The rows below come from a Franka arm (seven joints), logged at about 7 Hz.
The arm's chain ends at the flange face. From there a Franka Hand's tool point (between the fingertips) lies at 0.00 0.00 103.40 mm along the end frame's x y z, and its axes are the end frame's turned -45 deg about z.
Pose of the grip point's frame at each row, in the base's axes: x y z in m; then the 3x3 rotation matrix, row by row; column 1 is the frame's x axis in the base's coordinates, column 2 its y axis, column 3 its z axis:
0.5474, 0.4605, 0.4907; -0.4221, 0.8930, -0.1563; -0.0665, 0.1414, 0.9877; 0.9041, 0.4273, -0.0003
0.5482, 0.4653, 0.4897; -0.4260, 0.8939, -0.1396; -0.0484, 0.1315, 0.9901; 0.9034, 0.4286, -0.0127
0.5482, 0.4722, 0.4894; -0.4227, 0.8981, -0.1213; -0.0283, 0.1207, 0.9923; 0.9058, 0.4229, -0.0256
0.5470, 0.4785, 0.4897; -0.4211, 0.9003, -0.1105; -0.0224, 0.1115, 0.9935; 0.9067, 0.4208, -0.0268
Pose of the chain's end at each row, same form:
0.5636, 0.3584, 0.4907; 0.3330, 0.9299, -0.1563; 0.0530, 0.1470, 0.9877; 0.9414, -0.3371, -0.0003
0.5626, 0.3629, 0.4910; 0.3309, 0.9333, -0.1396; 0.0588, 0.1272, 0.9901; 0.9419, -0.3357, -0.0127
0.5607, 0.3696, 0.4920; 0.3362, 0.9339, -0.1213; 0.0653, 0.1054, 0.9923; 0.9395, -0.3415, -0.0256
0.5584, 0.3758, 0.4925; 0.3388, 0.9344, -0.1105; 0.0630, 0.0947, 0.9935; 0.9387, -0.3436, -0.0268

